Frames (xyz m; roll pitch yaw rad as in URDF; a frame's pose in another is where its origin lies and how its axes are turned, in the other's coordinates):
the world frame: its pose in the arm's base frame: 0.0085 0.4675 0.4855 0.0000 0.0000 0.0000
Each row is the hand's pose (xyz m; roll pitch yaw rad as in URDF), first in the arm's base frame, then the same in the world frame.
Working: the arm's base frame: its pose in the world frame: -0.0085 -0.4675 -0.4855 0.0000 0.0000 0.0000

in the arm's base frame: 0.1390 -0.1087 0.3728 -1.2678 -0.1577 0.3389
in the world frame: 0.1305 -0.5762 -0.1127 -1.2678 -0.1577 0.3389
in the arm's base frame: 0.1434 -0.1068 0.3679 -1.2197 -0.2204 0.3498
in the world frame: 0.1349 -0.5743 -0.1176 -1.2197 -0.2204 0.3498
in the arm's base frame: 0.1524 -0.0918 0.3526 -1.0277 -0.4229 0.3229
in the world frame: 0.1439 -0.5593 -0.1329 -1.0277 -0.4229 0.3229
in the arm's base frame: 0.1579 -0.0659 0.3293 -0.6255 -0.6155 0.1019
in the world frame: 0.1494 -0.5334 -0.1562 -0.6255 -0.6155 0.1019
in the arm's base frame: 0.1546 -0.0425 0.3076 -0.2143 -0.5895 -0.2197
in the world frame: 0.1461 -0.5100 -0.1779 -0.2143 -0.5895 -0.2197
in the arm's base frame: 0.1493 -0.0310 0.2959 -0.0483 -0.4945 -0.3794
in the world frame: 0.1408 -0.4985 -0.1896 -0.0483 -0.4945 -0.3794
